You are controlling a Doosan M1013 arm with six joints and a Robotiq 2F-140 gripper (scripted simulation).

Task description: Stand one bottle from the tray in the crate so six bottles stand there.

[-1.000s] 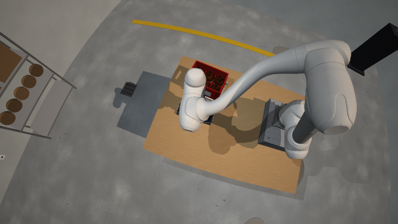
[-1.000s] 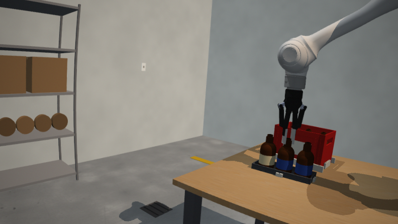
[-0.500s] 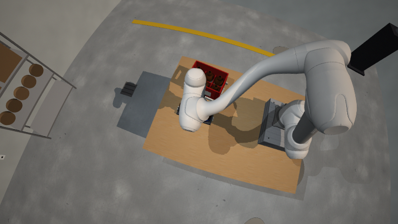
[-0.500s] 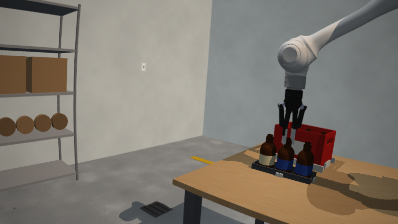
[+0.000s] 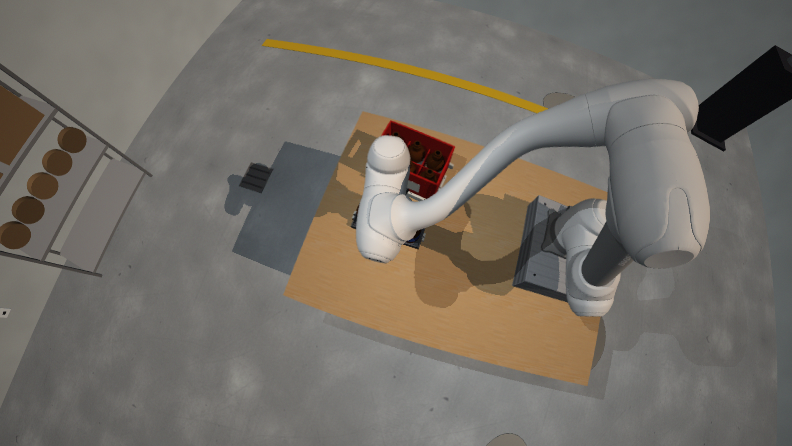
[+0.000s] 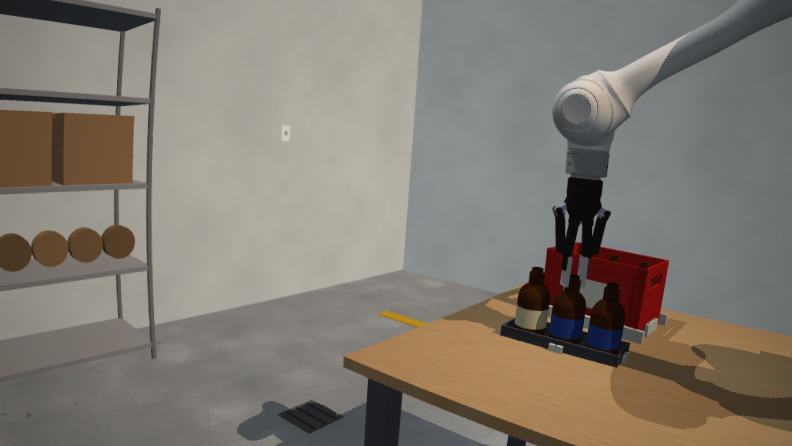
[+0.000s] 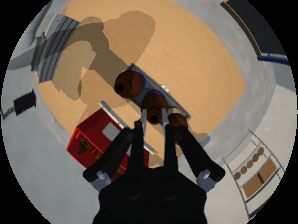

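Right now the glass bottle is 9 cm below my hand. Also, from my hand: dark tray (16 cm below); red crate (1 cm ahead, 25 cm to the right, 9 cm below).
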